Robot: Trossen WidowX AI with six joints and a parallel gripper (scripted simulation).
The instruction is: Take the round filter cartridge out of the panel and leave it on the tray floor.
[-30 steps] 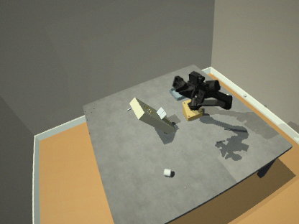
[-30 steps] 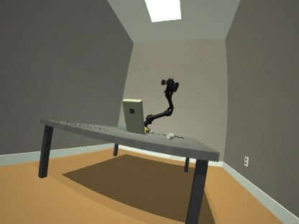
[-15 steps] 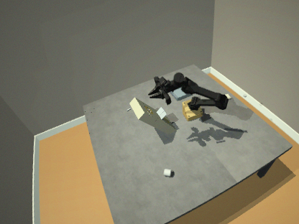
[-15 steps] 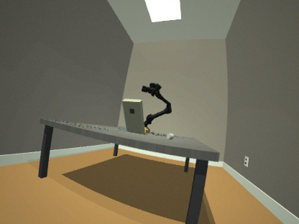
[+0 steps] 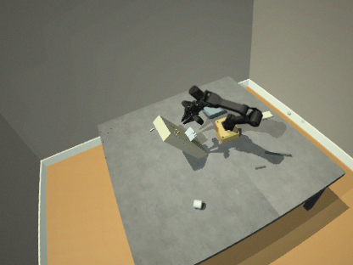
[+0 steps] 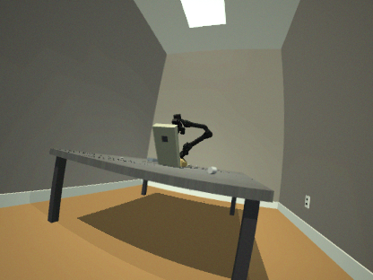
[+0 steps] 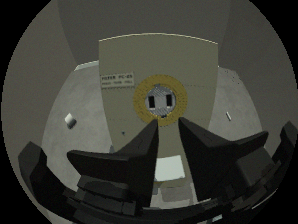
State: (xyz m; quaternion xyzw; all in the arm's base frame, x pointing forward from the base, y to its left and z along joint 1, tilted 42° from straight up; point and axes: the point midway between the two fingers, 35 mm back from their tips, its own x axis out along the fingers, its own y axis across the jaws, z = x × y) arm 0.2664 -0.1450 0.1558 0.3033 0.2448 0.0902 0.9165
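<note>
Now: the white round filter cartridge 6 cm ahead of my gripper tip and 4 cm below it. Round my gripper tip: blue-grey tray (36 cm behind, 28 cm to the right, 26 cm below); then flat cream piece (67 cm behind, 26 cm below); then cream service panel (2 cm ahead, 12 cm below).
</note>
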